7 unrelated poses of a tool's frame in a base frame.
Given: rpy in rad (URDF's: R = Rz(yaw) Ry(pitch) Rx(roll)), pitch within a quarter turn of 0, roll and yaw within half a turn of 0; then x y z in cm.
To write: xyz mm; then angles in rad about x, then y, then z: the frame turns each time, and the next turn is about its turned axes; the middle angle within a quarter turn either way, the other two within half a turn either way. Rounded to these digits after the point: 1 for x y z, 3 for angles.
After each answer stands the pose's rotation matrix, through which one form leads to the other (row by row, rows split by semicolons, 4 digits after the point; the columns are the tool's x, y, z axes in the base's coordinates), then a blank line. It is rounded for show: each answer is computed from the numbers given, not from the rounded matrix.
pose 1, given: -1.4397, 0.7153, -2.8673, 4.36, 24.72, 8.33
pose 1, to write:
43.6, 247.2, 83.3, 1.470, 0.187, -2.403
-0.7267 0.6613 0.1860; -0.2045 0.0503 -0.9776; -0.6558 -0.7484 0.0987

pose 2, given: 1.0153, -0.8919, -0.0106, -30.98, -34.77, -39.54
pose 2, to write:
-309.8, -347.7, -395.4, 1.197, -0.433, 0.807
0.6279 -0.6556 -0.4194; -0.0067 0.5343 -0.8452; 0.7783 0.5335 0.3312

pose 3, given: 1.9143, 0.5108, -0.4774, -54.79, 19.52, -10.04
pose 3, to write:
-547.9, 195.2, -100.4, 1.939, -0.617, -0.317
0.7748 0.2541 -0.5789; -0.4008 -0.5106 -0.7607; -0.4889 0.8214 -0.2938

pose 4, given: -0.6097, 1.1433, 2.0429, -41.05, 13.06, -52.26
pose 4, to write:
-410.5, 130.6, -522.6, -0.871, -1.015, 1.936
-0.1885 -0.4932 -0.8493; 0.3692 -0.8369 0.4040; -0.9100 -0.2374 0.3399

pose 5, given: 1.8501, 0.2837, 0.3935, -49.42, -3.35, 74.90
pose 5, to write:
-494.2, -33.5, 749.0, 1.852, 0.302, -0.380
0.8867 0.3542 0.2973; 0.3681 -0.1515 -0.9174; -0.2799 0.9228 -0.2647

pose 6, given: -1.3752, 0.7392, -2.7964, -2.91, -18.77, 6.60
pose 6, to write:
-29.1, -187.7, 66.0, 1.423, 0.210, -2.362
-0.6954 0.6876 0.2087; -0.2501 0.0407 -0.9674; -0.6737 -0.7249 0.1436

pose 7, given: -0.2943, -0.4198, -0.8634, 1.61, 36.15, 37.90
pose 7, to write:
16.1, 361.5, 379.0, -0.507, -0.033, -0.935
0.5934 0.8042 -0.0330; -0.6941 0.5321 0.4850; 0.4076 -0.2649 0.8739

